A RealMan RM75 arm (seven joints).
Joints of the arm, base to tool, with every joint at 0 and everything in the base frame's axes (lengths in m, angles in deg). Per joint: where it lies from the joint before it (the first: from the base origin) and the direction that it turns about. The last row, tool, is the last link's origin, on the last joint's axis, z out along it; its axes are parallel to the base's.
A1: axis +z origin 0 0 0.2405
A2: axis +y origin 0 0 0
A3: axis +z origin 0 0 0.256
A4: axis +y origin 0 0 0
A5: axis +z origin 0 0 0.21
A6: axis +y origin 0 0 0
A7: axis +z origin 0 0 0.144
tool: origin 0 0 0
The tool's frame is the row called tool.
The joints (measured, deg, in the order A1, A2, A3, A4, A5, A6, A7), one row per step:
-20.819 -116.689 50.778 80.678 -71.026 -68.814 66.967
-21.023 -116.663 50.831 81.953 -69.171 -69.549 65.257
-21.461 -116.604 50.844 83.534 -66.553 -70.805 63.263
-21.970 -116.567 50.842 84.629 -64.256 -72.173 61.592
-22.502 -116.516 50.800 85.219 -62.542 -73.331 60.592
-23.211 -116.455 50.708 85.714 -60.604 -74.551 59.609
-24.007 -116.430 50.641 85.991 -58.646 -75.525 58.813
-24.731 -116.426 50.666 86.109 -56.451 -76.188 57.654
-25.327 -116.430 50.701 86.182 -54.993 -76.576 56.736
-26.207 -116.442 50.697 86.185 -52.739 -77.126 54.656
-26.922 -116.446 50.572 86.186 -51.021 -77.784 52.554
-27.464 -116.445 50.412 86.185 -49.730 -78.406 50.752
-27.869 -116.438 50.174 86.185 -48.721 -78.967 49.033
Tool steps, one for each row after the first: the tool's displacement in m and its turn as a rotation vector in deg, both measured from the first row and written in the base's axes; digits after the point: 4 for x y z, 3 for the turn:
0.0023 -0.0005 0.0010 -0.562 0.924 0.637
0.0053 -0.0011 0.0019 -1.447 2.460 1.372
0.0075 -0.0015 0.0016 -2.534 3.730 2.108
0.0091 -0.0015 0.0010 -3.476 4.782 2.571
0.0107 -0.0010 0.0003 -4.444 5.989 3.111
0.0120 0.0002 -0.0006 -5.261 7.215 3.675
0.0119 0.0018 -0.0017 -5.952 8.281 4.814
0.0126 0.0033 -0.0024 -6.354 8.879 5.572
0.0129 0.0055 -0.0034 -6.962 9.221 7.347
0.0131 0.0069 -0.0039 -7.554 9.060 9.078
0.0131 0.0076 -0.0041 -8.054 8.753 10.577
0.0127 0.0080 -0.0039 -8.431 8.230 12.046

